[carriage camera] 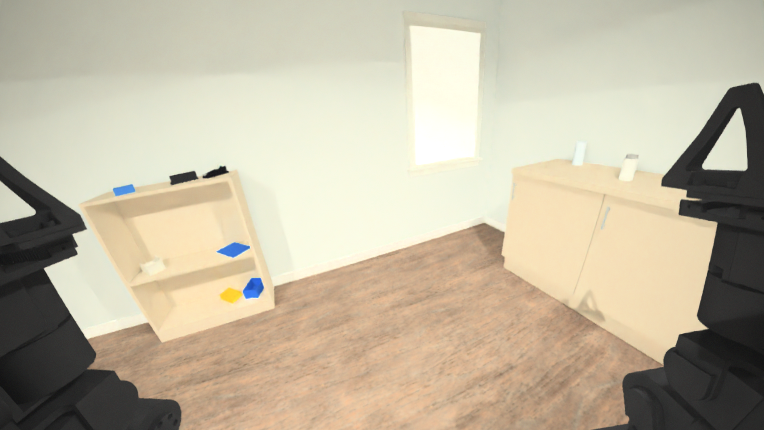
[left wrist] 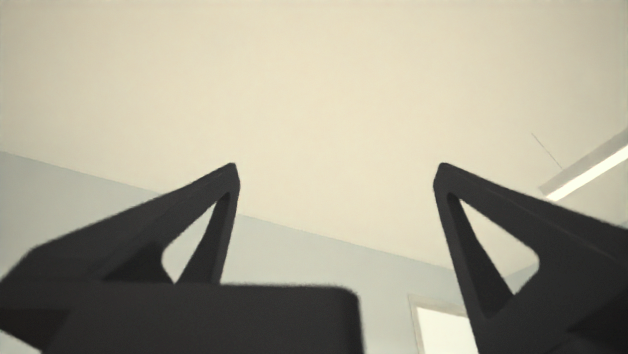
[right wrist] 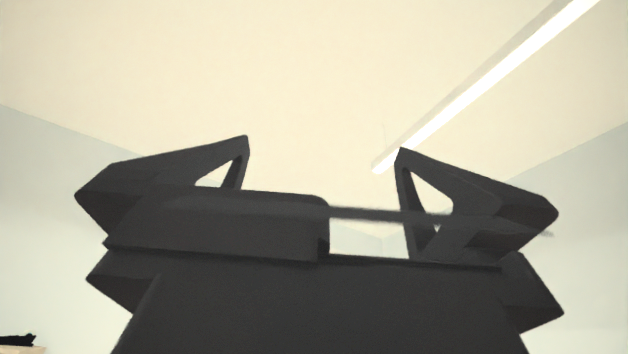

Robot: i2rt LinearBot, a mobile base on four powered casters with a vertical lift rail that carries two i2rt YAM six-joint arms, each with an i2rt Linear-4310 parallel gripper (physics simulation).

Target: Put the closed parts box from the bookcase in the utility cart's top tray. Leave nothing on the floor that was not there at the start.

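Frame: origin at the left arm's base, x ahead, y left, z up, level; centimetres.
Seen in the pictures: left gripper, between the fingertips: point(left wrist: 335, 173); right gripper, between the fingertips: point(right wrist: 322, 149).
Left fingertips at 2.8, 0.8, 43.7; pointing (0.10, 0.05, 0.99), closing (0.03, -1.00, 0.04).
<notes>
Pixels of each thing's top centre, then the offset from my left fingertips to it, as dx, dy, dz. "spot": a spot on its surface instead. Level surfaces: height alone.
- blue box, centre of its top: point(carriage camera: 122, 186) +108.6, +120.4, -23.4
- black box, centre of its top: point(carriage camera: 181, 173) +124.8, +93.7, -22.0
- black irregular thing, centre of its top: point(carriage camera: 213, 165) point(right wrist: 22, 328) +136.1, +79.2, -20.4
- whitish block, a spot on its surface: point(carriage camera: 153, 266) spot: +105.2, +122.6, -76.6
- flat blue thing, centre of its top: point(carriage camera: 233, 249) +130.8, +81.4, -81.0
- flat yellow thing, centre of its top: point(carriage camera: 230, 293) +127.7, +96.3, -118.9
- open blue bin, centre of its top: point(carriage camera: 253, 283) +134.2, +78.8, -115.9
- Wooden floor, height of its surface: dz -133.4
A light wooden bookcase point(carriage camera: 198, 317) stands against the wall at the left of the carriage view. On its top lie a blue box point(carriage camera: 124, 190), a black box point(carriage camera: 183, 177) and a black irregular thing point(carriage camera: 215, 172) point(right wrist: 18, 340). On its middle shelf are a whitish block point(carriage camera: 153, 266) and a flat blue thing point(carriage camera: 233, 249). On its bottom shelf are a flat yellow thing point(carriage camera: 230, 294) and an open blue bin point(carriage camera: 253, 287). I cannot tell which is the closed parts box. The utility cart does not show. My left gripper point(left wrist: 335, 173) and right gripper point(right wrist: 323, 142) are open and empty, pointing up, far from the bookcase.
A long wooden cabinet point(carriage camera: 556, 232) stands at the right, with a pale blue bottle point(carriage camera: 579, 153) and a white canister point(carriage camera: 628, 167) on top. A window point(carriage camera: 444, 96) is in the wall between. Wooden floor point(carriage camera: 374, 341) lies between bookcase and cabinet.
</notes>
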